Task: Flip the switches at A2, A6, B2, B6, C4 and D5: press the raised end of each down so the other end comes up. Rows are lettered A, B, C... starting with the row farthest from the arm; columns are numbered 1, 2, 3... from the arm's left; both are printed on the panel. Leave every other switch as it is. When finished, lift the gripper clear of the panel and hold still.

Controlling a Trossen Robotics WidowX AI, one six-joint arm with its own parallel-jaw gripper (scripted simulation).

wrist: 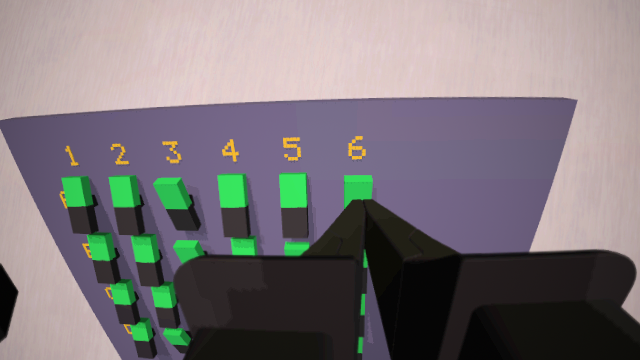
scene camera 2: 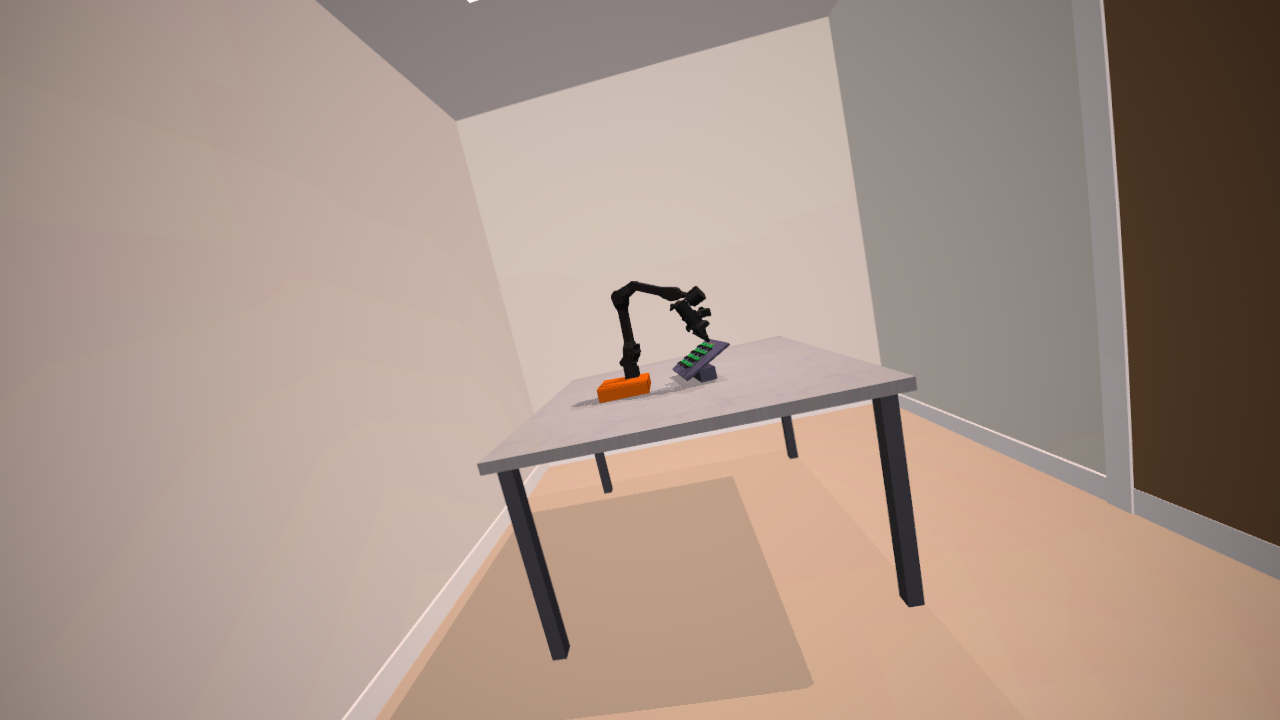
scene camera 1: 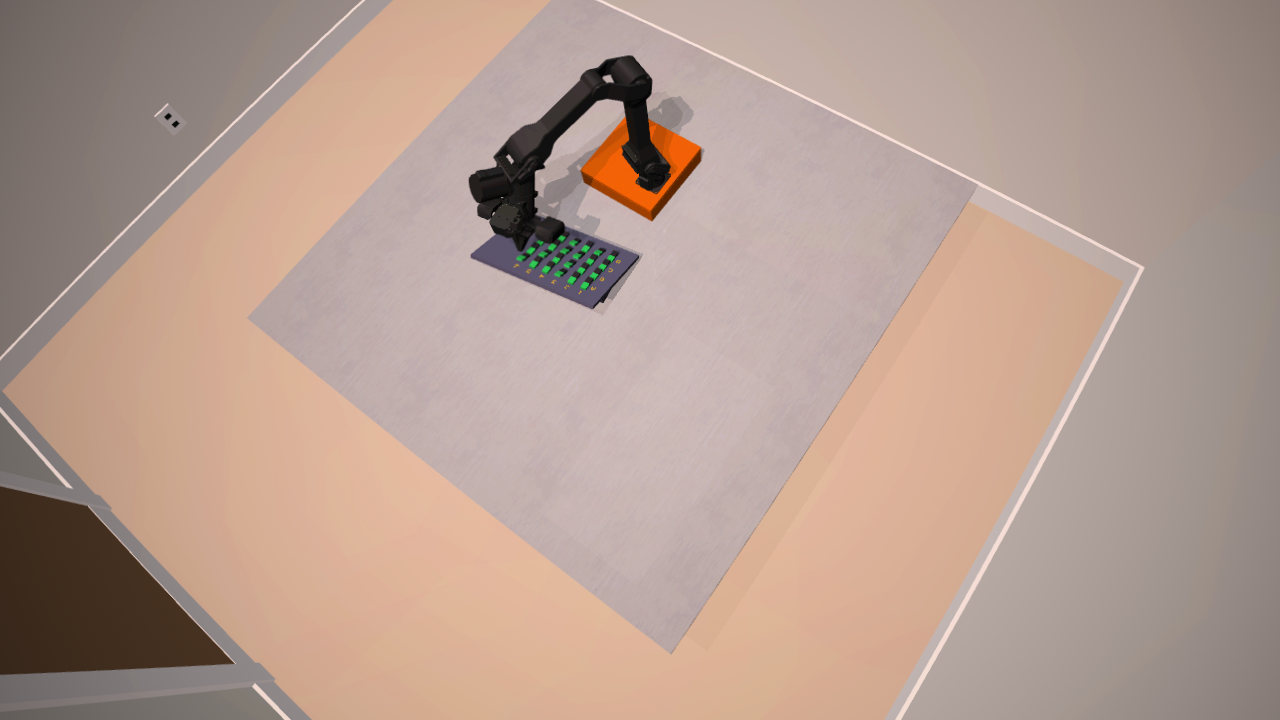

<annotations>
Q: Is my gripper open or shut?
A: Shut.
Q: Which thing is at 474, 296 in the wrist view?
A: My gripper.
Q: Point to a rocker switch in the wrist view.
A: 355, 186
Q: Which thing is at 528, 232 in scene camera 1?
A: My gripper.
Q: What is my gripper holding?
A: Nothing.
</annotations>
